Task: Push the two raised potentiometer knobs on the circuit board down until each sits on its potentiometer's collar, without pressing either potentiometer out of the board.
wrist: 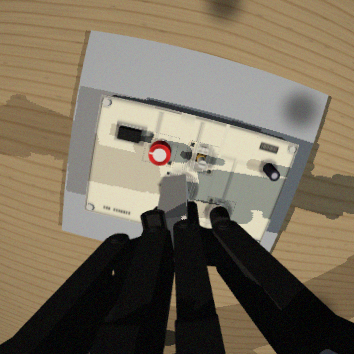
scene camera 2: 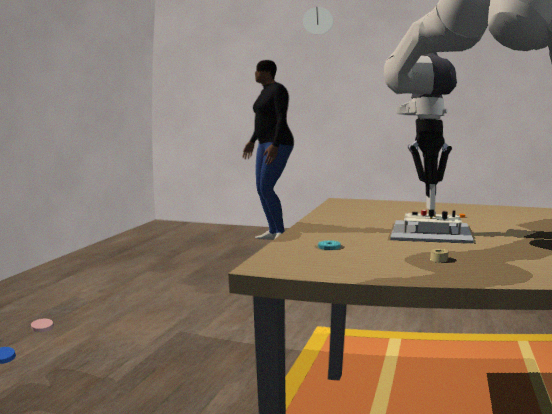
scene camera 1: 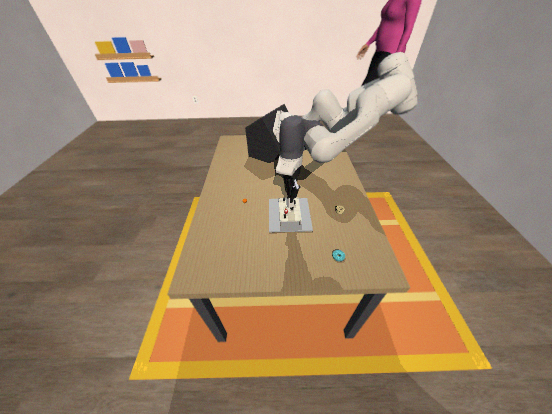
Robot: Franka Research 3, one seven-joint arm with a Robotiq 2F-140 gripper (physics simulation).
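The cream circuit board (scene camera 1: 296,215) (wrist: 117,172) stands on a grey base plate (scene camera 1: 307,224) (scene camera 2: 400,234) (wrist: 195,70). A red knob with a white centre (wrist: 160,153) (scene camera 1: 285,211) (scene camera 2: 423,213) stands upright on it. A black knob (wrist: 217,214) (scene camera 2: 444,215) is partly hidden by a dark gripper link in the wrist view. Another black part (scene camera 2: 431,213) shows at the tip's foot. Knob heights above the collars are too small to tell. My gripper (scene camera 2: 431,207) (wrist: 177,192) is shut and empty. Its grey tips reach down close to the board between the two knobs; contact cannot be told.
On the board are a black block (wrist: 129,133), a clear part (wrist: 202,157) and a black cylinder (wrist: 271,172). On the table (scene camera 1: 225,260) lie a turquoise ring (scene camera 1: 339,255) (scene camera 2: 329,245), a beige ring (scene camera 1: 340,209) (scene camera 2: 439,256) and a small orange object (scene camera 1: 245,201).
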